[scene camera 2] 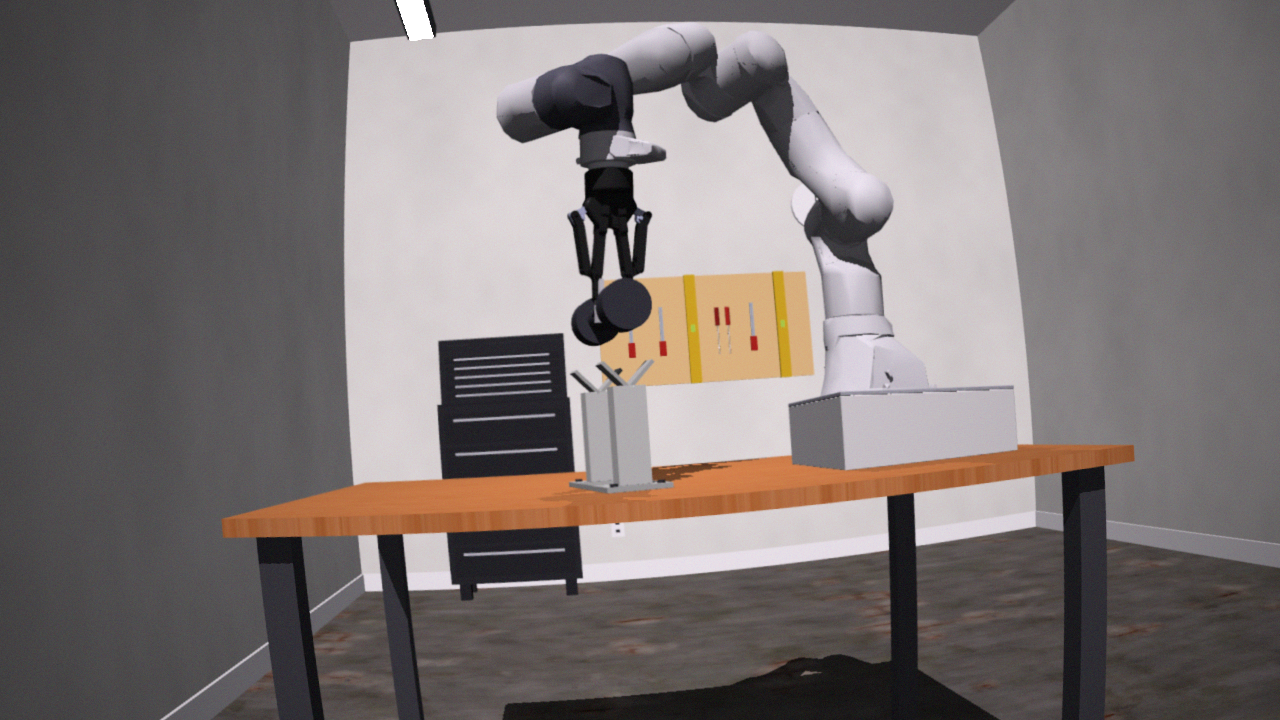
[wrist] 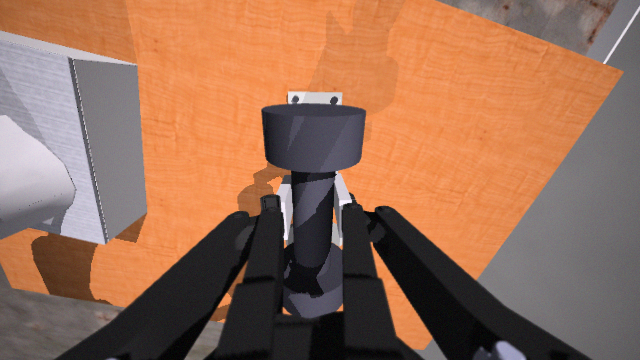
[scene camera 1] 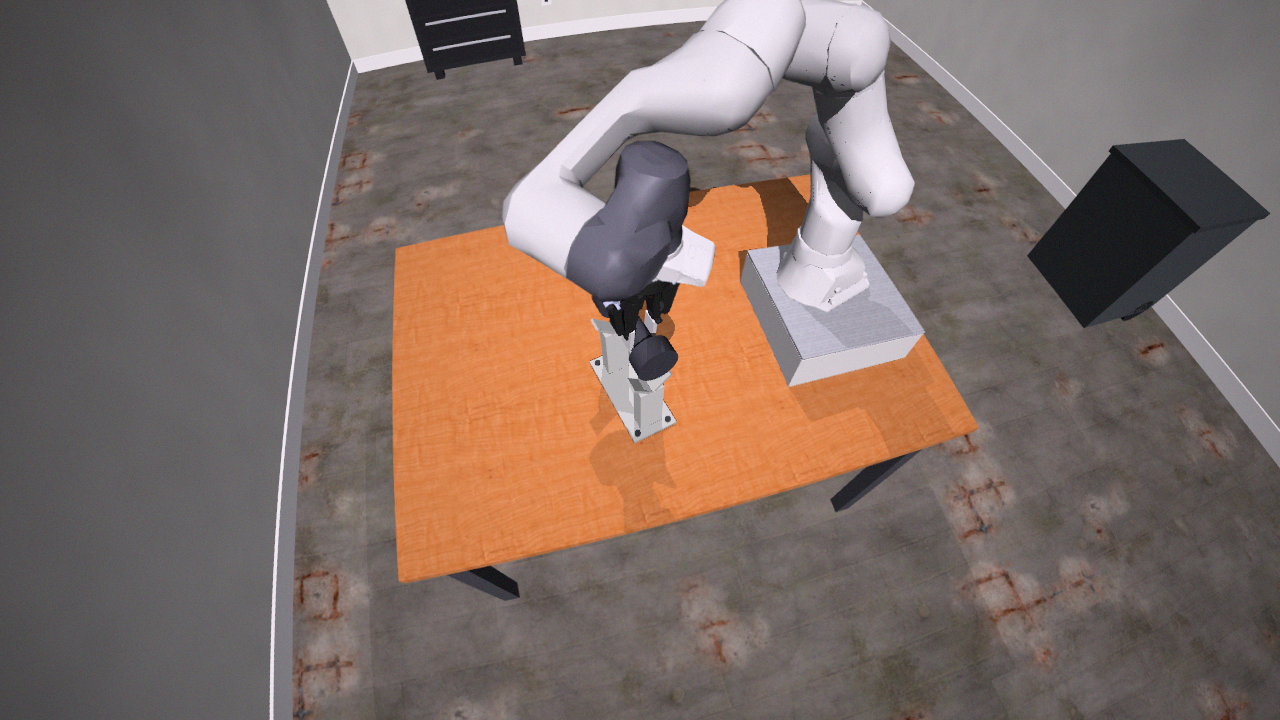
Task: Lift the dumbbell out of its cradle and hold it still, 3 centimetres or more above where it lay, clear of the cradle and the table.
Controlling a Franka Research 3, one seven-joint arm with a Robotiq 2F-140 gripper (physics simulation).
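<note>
The dark grey dumbbell [scene camera 1: 654,357] [scene camera 2: 623,305] [wrist: 313,145] hangs roughly level in the air, its two round heads apart from the cradle. My gripper [scene camera 1: 640,325] [scene camera 2: 610,297] [wrist: 313,187] points down and is shut on the dumbbell's handle, with one light pad on each side of it. The light grey cradle [scene camera 1: 648,408] [scene camera 2: 630,438] [wrist: 315,95] stands upright on the orange table [scene camera 1: 483,402] [scene camera 2: 402,505] [wrist: 475,135], below the dumbbell. In scene camera 2 a gap shows between the heads and the cradle's V-shaped tops. In the wrist view the dumbbell hides much of the cradle.
The arm's metal base block [scene camera 1: 841,326] [scene camera 2: 921,425] [wrist: 112,150] stands on the table, on the right in both scene views. A dark drawer cabinet [scene camera 1: 467,31] [scene camera 2: 505,416] and a tool board [scene camera 2: 733,358] are farther back. A dark box-shaped cabinet [scene camera 1: 1141,237] stands off to the right.
</note>
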